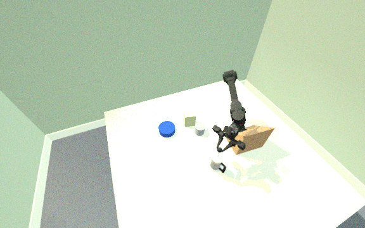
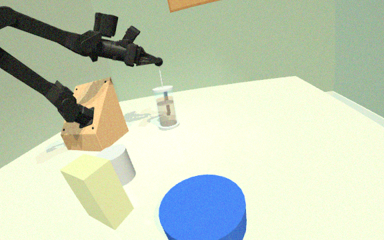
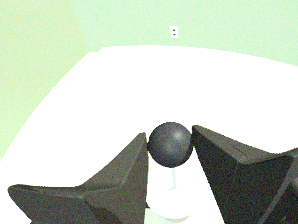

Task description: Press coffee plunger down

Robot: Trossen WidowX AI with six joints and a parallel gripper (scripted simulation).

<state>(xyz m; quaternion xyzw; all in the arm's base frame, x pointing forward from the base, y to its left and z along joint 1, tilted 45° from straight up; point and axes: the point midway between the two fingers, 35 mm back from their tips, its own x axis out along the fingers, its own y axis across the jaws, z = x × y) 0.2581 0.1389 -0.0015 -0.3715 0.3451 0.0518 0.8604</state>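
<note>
Now: the coffee press 20 mm behind my gripper tip, 10 mm to the left of it and 110 mm below it. From my gripper tip the other things lie so: pale yellow block (40 mm behind, 390 mm to the right, 170 mm below); then blue disc (140 mm ahead, 400 mm to the right, 200 mm below).
</note>
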